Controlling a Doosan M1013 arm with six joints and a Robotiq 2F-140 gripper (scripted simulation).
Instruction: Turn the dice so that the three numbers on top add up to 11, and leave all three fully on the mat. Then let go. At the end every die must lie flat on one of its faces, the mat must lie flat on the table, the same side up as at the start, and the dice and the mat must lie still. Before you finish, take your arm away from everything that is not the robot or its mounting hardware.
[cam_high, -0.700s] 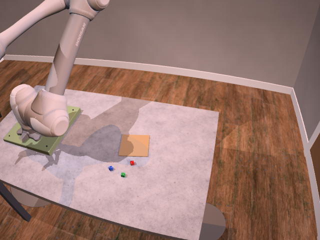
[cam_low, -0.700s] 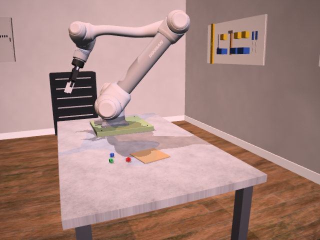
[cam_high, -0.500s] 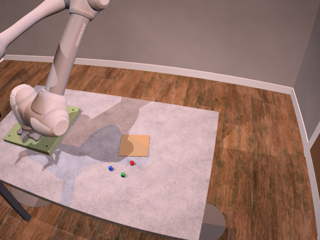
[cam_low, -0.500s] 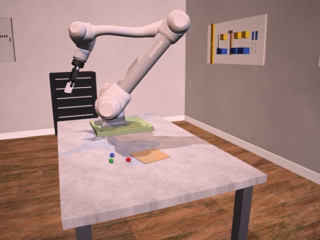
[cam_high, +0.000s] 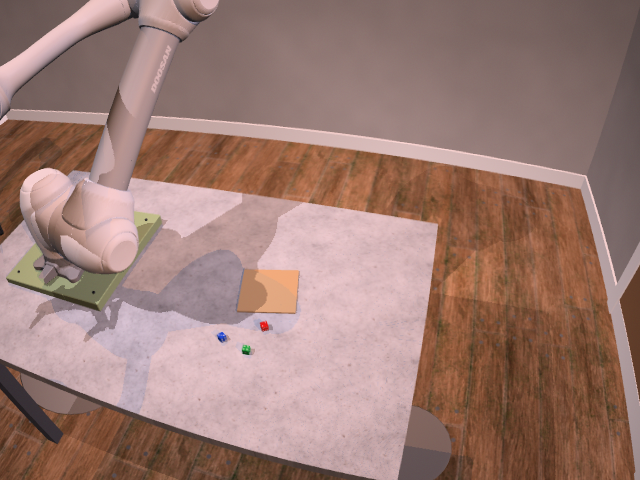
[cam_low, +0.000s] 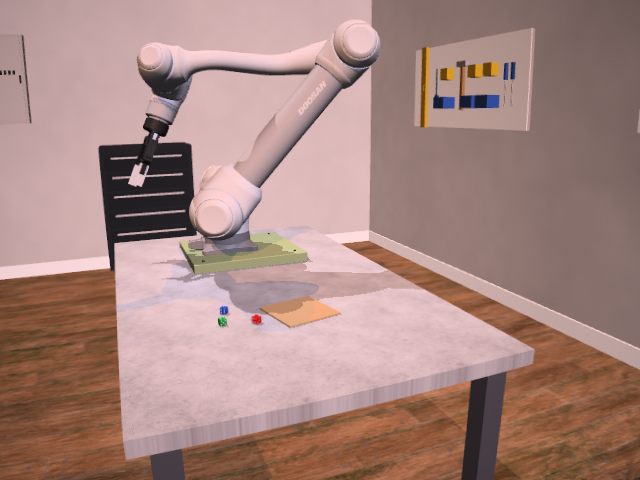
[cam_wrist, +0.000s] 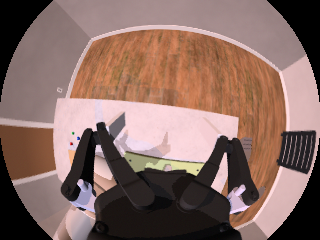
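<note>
Right now the green die is 570 mm ahead of my hand, 260 mm below it and 180 mm to the left of it. Also, from my hand: red die 580 mm ahead, 260 mm to the left, 260 mm below; then orange mat 540 mm ahead, 370 mm to the left, 260 mm below; then blue die 500 mm ahead, 260 mm below, 190 mm to the left.
</note>
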